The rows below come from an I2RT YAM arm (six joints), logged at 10 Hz.
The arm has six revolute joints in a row. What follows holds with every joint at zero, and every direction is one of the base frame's.
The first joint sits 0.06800 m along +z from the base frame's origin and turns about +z.
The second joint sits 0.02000 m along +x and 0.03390 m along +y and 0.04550 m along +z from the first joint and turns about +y.
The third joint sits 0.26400 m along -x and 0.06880 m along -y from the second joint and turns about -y.
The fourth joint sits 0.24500 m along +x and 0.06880 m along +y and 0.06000 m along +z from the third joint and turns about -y.
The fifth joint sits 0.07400 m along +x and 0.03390 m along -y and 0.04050 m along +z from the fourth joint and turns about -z.
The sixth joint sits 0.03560 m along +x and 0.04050 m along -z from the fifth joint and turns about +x.
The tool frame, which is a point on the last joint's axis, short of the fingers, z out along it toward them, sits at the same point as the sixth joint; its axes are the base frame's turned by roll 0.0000, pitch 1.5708 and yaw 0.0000 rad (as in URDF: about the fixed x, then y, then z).
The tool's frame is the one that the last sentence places.
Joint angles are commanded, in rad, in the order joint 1, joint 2, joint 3, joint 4, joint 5, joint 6. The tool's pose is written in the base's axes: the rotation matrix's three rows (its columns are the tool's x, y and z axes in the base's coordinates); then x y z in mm. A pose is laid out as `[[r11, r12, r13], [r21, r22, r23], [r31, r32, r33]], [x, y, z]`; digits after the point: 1 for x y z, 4 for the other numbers.
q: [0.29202, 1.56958, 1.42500, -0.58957, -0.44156, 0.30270]
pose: [[-0.7806, -0.3472, 0.5197], [0.0468, 0.7968, 0.6025], [-0.6233, 0.4946, -0.6057]], [330.4, 115.2, 330.4]
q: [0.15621, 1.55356, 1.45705, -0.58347, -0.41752, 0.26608]
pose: [[-0.7186, -0.2744, 0.6390], [0.1302, 0.8496, 0.5111], [-0.6832, 0.4505, -0.5748]], [341.5, 68.4, 346.6]
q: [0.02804, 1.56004, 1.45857, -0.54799, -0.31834, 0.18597]
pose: [[-0.6451, -0.1593, 0.7473], [0.1576, 0.9293, 0.3341], [-0.7477, 0.3333, -0.5744]], [352.4, 21.0, 347.2]
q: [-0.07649, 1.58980, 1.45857, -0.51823, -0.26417, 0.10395]
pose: [[-0.6136, -0.0703, 0.7865], [0.1475, 0.9683, 0.2016], [-0.7757, 0.2397, -0.5838]], [361.7, -18.4, 339.3]
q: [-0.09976, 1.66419, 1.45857, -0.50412, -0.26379, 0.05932]
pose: [[-0.6532, -0.0620, 0.7546], [0.1229, 0.9747, 0.1865], [-0.7471, 0.2146, -0.6291]], [378.0, -28.5, 314.4]
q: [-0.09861, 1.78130, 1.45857, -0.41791, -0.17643, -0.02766]
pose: [[-0.6703, -0.0505, 0.7403], [0.0390, 0.9939, 0.1031], [-0.7410, 0.0980, -0.6643]], [405.7, -33.9, 277.3]
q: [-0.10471, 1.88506, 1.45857, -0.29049, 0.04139, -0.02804]
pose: [[-0.6571, 0.1171, 0.7447], [0.0409, 0.9919, -0.1199], [-0.7527, -0.0483, -0.6566]], [429.6, -46.6, 245.8]
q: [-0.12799, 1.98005, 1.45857, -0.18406, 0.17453, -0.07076]
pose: [[-0.6597, 0.2107, 0.7214], [0.0147, 0.9633, -0.2679], [-0.7514, -0.1661, -0.6386]], [445.9, -63.6, 215.0]
